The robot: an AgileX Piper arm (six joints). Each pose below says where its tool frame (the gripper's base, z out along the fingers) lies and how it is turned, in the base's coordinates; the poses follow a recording.
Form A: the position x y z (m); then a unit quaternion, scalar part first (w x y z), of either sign.
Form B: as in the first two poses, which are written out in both.
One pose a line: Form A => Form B
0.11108, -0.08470, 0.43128, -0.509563, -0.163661, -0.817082, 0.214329 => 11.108, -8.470, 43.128; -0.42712, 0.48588, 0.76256; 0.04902, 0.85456, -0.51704; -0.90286, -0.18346, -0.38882
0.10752, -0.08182, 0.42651, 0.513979, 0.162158, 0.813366, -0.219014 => 10.752, -8.182, 42.651; -0.41906, 0.48892, 0.76508; 0.03865, 0.85148, -0.52297; -0.90713, -0.18959, -0.37572
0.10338, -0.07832, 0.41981, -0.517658, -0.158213, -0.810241, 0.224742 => 10.338, -7.832, 41.981; -0.41400, 0.48906, 0.76774; 0.02370, 0.84892, -0.52799; -0.90997, -0.20039, -0.36304
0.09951, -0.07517, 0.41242, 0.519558, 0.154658, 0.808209, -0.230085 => 9.951, -7.517, 41.242; -0.41228, 0.48908, 0.76865; 0.01091, 0.84628, -0.53262; -0.91099, -0.21121, -0.35424
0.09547, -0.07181, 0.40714, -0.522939, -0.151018, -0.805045, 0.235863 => 9.547, -7.181, 40.714; -0.40746, 0.48984, 0.77074; -0.00353, 0.84312, -0.53771; -0.91322, -0.22181, -0.34181
